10 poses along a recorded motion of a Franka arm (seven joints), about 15 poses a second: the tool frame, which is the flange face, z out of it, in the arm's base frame.
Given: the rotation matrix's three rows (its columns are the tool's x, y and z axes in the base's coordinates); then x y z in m. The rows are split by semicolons.
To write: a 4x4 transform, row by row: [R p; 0 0 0 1], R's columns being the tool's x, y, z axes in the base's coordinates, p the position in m. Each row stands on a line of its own. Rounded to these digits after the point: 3 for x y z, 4 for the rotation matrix.
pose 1, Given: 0.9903 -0.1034 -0.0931; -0.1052 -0.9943 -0.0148; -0.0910 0.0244 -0.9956; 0.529 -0.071 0.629
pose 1, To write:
0.9903 -0.1034 -0.0931 0.529
-0.1052 -0.9943 -0.0148 -0.071
-0.0910 0.0244 -0.9956 0.629
0 0 0 1

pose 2, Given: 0.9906 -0.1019 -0.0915; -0.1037 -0.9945 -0.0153; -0.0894 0.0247 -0.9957; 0.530 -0.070 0.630
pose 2, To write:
0.9906 -0.1019 -0.0915 0.530
-0.1037 -0.9945 -0.0153 -0.070
-0.0894 0.0247 -0.9957 0.630
0 0 0 1

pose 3, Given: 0.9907 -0.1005 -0.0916; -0.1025 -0.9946 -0.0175; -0.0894 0.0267 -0.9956; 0.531 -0.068 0.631
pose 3, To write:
0.9907 -0.1005 -0.0916 0.531
-0.1025 -0.9946 -0.0175 -0.068
-0.0894 0.0267 -0.9956 0.631
0 0 0 1

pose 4, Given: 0.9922 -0.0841 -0.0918; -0.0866 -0.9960 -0.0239; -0.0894 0.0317 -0.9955; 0.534 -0.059 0.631
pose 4, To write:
0.9922 -0.0841 -0.0918 0.534
-0.0866 -0.9960 -0.0239 -0.059
-0.0894 0.0317 -0.9955 0.631
0 0 0 1

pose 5, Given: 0.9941 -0.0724 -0.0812; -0.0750 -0.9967 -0.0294; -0.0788 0.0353 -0.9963; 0.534 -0.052 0.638
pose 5, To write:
0.9941 -0.0724 -0.0812 0.534
-0.0750 -0.9967 -0.0294 -0.052
-0.0788 0.0353 -0.9963 0.638
0 0 0 1

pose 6, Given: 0.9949 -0.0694 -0.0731; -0.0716 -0.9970 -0.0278; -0.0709 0.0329 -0.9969; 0.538 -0.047 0.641
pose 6, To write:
0.9949 -0.0694 -0.0731 0.538
-0.0716 -0.9970 -0.0278 -0.047
-0.0709 0.0329 -0.9969 0.641
0 0 0 1

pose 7, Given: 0.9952 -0.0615 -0.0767; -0.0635 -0.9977 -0.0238; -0.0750 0.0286 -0.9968; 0.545 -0.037 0.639
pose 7, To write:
0.9952 -0.0615 -0.0767 0.545
-0.0635 -0.9977 -0.0238 -0.037
-0.0750 0.0286 -0.9968 0.639
0 0 0 1

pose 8, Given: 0.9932 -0.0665 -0.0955; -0.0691 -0.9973 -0.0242; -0.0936 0.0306 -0.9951; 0.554 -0.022 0.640
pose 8, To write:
0.9932 -0.0665 -0.0955 0.554
-0.0691 -0.9973 -0.0242 -0.022
-0.0936 0.0306 -0.9951 0.640
0 0 0 1

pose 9, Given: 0.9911 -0.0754 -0.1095; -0.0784 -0.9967 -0.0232; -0.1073 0.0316 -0.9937; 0.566 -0.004 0.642
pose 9, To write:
0.9911 -0.0754 -0.1095 0.566
-0.0784 -0.9967 -0.0232 -0.004
-0.1073 0.0316 -0.9937 0.642
0 0 0 1

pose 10, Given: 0.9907 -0.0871 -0.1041; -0.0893 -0.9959 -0.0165; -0.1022 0.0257 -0.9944; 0.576 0.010 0.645
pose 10, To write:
0.9907 -0.0871 -0.1041 0.576
-0.0893 -0.9959 -0.0165 0.010
-0.1022 0.0257 -0.9944 0.645
0 0 0 1

